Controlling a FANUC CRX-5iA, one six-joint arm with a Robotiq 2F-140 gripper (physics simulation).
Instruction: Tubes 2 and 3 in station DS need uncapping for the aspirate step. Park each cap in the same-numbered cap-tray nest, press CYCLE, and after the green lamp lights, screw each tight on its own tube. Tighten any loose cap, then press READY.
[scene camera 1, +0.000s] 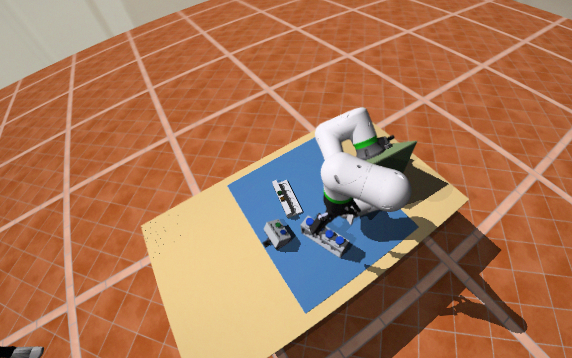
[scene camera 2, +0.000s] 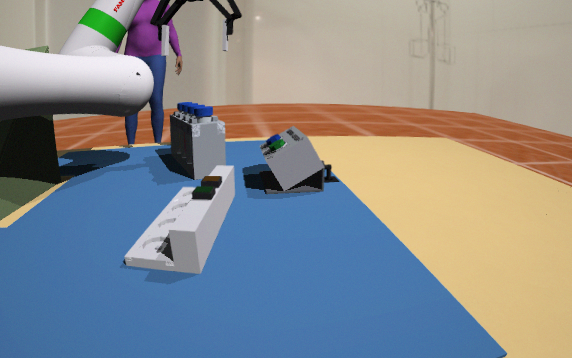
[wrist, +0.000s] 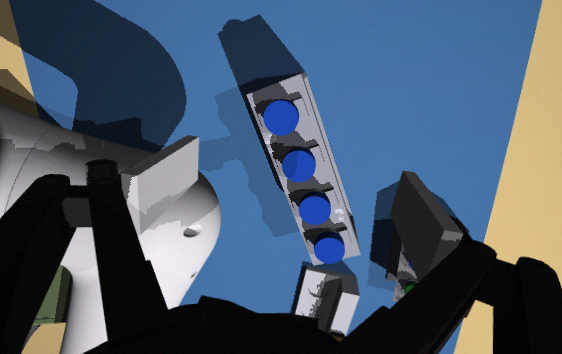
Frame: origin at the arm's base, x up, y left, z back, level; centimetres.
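Seen in the pictures: gripper, between the fingertips: (scene camera 1: 334, 229) (scene camera 2: 194, 52) (wrist: 294, 175); arm's base, origin of its link: (scene camera 1: 370, 155).
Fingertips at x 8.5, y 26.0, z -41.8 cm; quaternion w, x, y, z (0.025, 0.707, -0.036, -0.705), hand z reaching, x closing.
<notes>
Offsets run from my fingertips to a thing's top centre. Level surfaces: height alone.
A grey rack @(dx -12.9, dy -5.5, dz -0.6 cm) (scene camera 1: 320, 243) (scene camera 2: 210, 150) (wrist: 327, 172) holds several upright tubes in a row, all with blue caps; one cap is hidden in scene camera 1. Numbers and cap tightness cannot be read. My gripper (scene camera 1: 334, 222) (scene camera 2: 195, 46) (wrist: 294, 175) is open and empty, above the rack, with its fingers on either side of the row. The white cap tray @(dx -17.9, dy -35.3, dz -4.1 cm) (scene camera 2: 185, 247) (wrist: 345, 312) shows no caps in its visible nests. Its green lamp @(dx -17.9, dy -37.7, dz -6.7 cm) (scene camera 2: 204, 192) and amber lamp @(dx -17.9, dy -33.7, dz -7.2 cm) (scene camera 2: 212, 181) look dark. A tilted grey box @(dx -14.8, dy -18.9, dz -18.3 cm) (scene camera 1: 277, 235) (scene camera 2: 297, 167) bears a blue button @(dx -15.7, dy -16.7, dz -16.0 cm) (scene camera 2: 273, 139) and a green button @(dx -15.7, dy -21.2, dz -16.2 cm) (scene camera 2: 276, 145) (wrist: 410, 287).
A blue mat @(dx -23.2 cm) (scene camera 1: 310, 285) (scene camera 2: 300, 300) lies on the yellow table @(dx -23.5 cm) (scene camera 1: 215, 260) (scene camera 2: 500, 215) under the rack, tray and button box. A green panel (scene camera 1: 402, 154) stands by the arm's base. A person in purple (scene camera 2: 147, 37) stands beyond the table.
</notes>
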